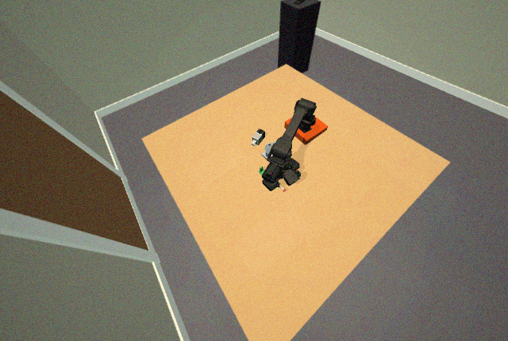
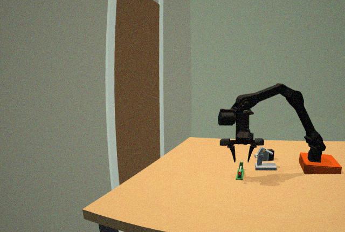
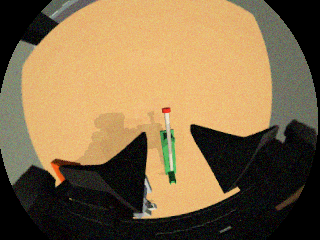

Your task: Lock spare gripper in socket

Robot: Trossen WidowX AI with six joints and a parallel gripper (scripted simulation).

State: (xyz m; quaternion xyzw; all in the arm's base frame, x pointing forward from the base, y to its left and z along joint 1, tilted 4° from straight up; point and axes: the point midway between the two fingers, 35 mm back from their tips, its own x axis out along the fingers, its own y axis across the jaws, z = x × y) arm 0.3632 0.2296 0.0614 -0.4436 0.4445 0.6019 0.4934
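The green bracket lies 100 mm to the right of my gripper tip, 70 mm below it and 10 mm ahead of it. Round my gripper tip: spare gripper: 350 mm to the right, 80 mm behind, 60 mm below; grey mount: 220 mm to the right, 90 mm behind, 40 mm below.
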